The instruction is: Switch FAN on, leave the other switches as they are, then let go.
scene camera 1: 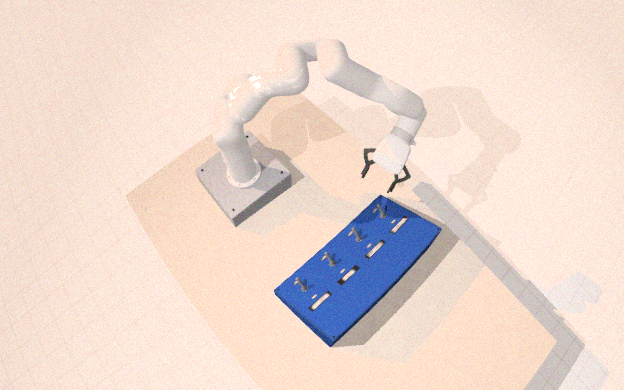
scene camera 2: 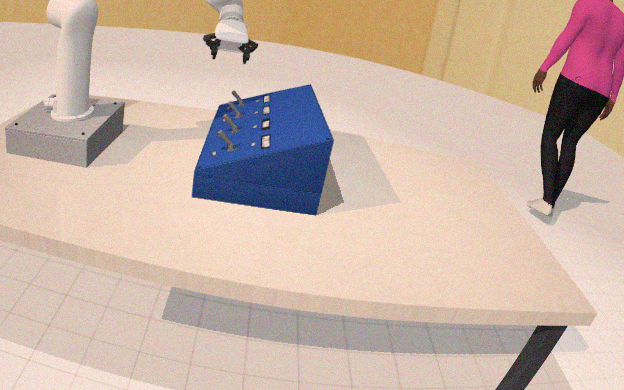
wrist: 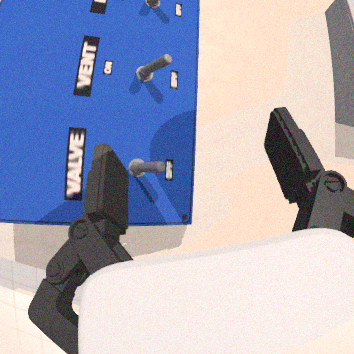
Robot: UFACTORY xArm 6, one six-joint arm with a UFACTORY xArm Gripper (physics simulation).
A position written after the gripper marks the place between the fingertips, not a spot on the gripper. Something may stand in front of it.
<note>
In view: the gripper [scene camera 1: 374, 185] and a blue switch panel [scene camera 2: 282, 143].
The gripper is seen too in scene camera 2 [scene camera 2: 230, 58] and in the wrist view [wrist: 191, 141]. The blue switch panel shows as well in scene camera 1 [scene camera 1: 337, 295].
</note>
